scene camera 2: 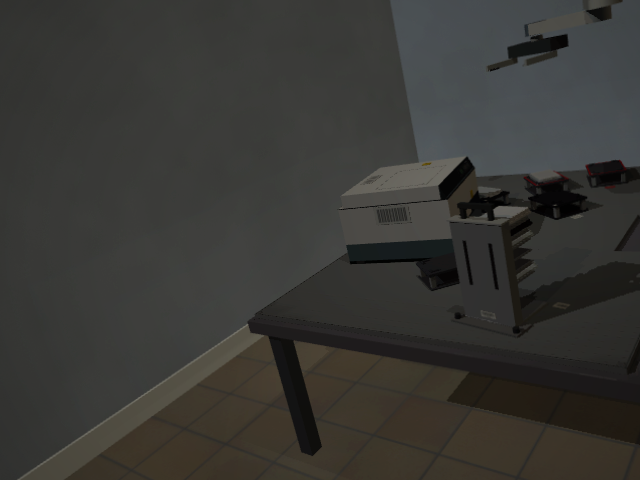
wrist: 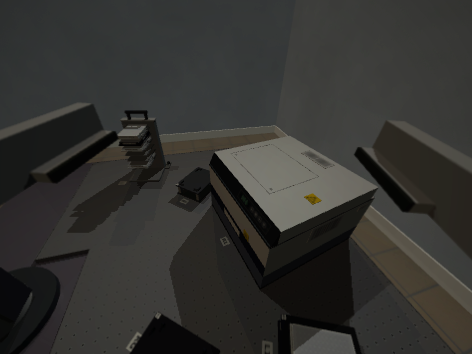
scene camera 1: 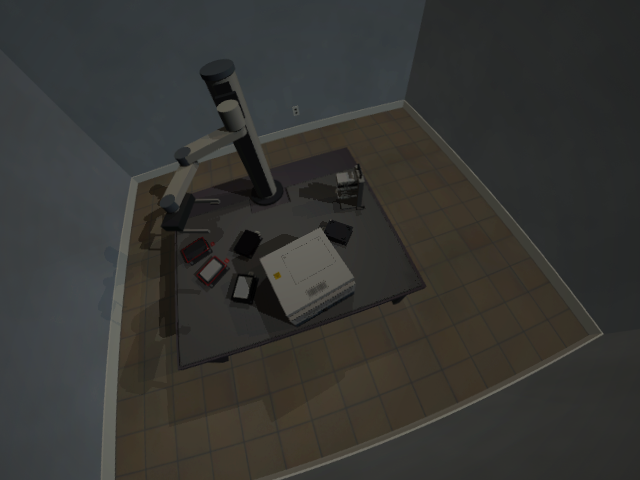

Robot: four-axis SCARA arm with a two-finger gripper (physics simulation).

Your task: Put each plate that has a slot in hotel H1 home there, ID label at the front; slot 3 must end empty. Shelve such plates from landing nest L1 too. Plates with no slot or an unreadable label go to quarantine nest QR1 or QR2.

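Places are measured from the arm's base along level axes (x ahead, y left, z up), in centimetres.
Where they show: gripper, fingertip midpoint: (scene camera 2: 505,66) (wrist: 233,129) (scene camera 1: 214,215); arm's base, link origin: (scene camera 1: 267,192).
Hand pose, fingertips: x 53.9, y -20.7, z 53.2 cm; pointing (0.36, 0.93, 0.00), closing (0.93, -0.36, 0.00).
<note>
Things, the pixels of their top centre, and the offset from my fingertips.
- Hotel H1, top centre: (scene camera 2: 480,198) (wrist: 135,113) (scene camera 1: 354,170) dx -21.5, dy +77.6, dz -22.2 cm
- second red-rimmed nest, top centre: (scene camera 2: 605,165) (scene camera 1: 194,249) dx -19.0, dy -35.2, dz -46.3 cm
- bulky white instrument, top centre: (wrist: 286,167) (scene camera 2: 405,175) (scene camera 1: 304,267) dx +26.3, dy +31.7, dz -27.2 cm
- black nest, top centre: (scene camera 2: 448,259) (wrist: 198,177) (scene camera 1: 337,229) dx +0.4, dy +58.5, dz -46.3 cm
Hotel H1 (scene camera 1: 360,192) (scene camera 2: 483,268) (wrist: 157,142) stands upright and holds several pale plates and a dark one near the top; slot numbers and ID labels are too small to read. A white plate (scene camera 1: 243,287) (wrist: 324,345) sits in a black nest on the table; the nest's tag is hard to read. Another white plate (scene camera 1: 211,270) (scene camera 2: 545,177) sits in a red-rimmed nest. The second red-rimmed nest (scene camera 1: 195,250) (scene camera 2: 605,168) shows a dark top and no white plate. My gripper (scene camera 1: 213,216) (scene camera 2: 507,66) (wrist: 233,129) is open and empty, high above the table's left part in scene camera 1.
A bulky white instrument (scene camera 1: 308,273) (scene camera 2: 400,222) (wrist: 295,185) stands between the hotel and the nest with the white plate. One black nest (scene camera 1: 338,232) (scene camera 2: 438,270) (wrist: 195,183) is beside it near the hotel. Another (scene camera 1: 248,243) (scene camera 2: 557,200) (wrist: 172,338) lies nearer the arm's column (scene camera 1: 253,155).
</note>
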